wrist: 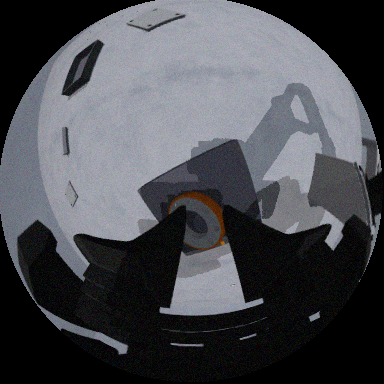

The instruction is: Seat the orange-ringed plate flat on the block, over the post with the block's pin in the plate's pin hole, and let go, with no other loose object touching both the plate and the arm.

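Places are measured from the arm's base along level axes (x right, y down, z ahead), in metres.
Where they show: gripper, fingertip midpoint: (204, 209).
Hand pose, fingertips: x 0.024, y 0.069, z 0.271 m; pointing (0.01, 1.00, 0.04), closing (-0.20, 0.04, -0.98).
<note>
Each offset is from my fingertips to the top centre of the thing. "spot": to the spot under its first point.
The orange-ringed plate @[dz +0.013, dx -0.021, dy -0.007 m] (211, 226) shows beyond the fingertips, with its grey face and dark central hole in view. It looks tilted, and the left finger covers part of its edge. It lies over the near part of the dark block @[dz -0.001, dx -0.024, dy +0.014 m] (220, 167); whether it touches the block cannot be told. The block's post and pin cannot be made out, and no pin is seen in the plate's pin hole. My gripper (204, 209) is partly open, with a gap between the fingertips, and holds nothing. The plate shows through and behind that gap.
A black frame @[spot: dz +0.145, dx +0.297, dy +0.052 m] (93, 62) lies at the upper left, a pale flat plate (156, 19) at the top. A small bar @[dz +0.247, dx +0.157, dy +0.042 m] (65, 141) and a small pale piece @[dz +0.297, dx +0.043, dy +0.052 m] (71, 194) lie at the left. A grey box (336, 187) stands at the right. Arm shadows cross the surface.
</note>
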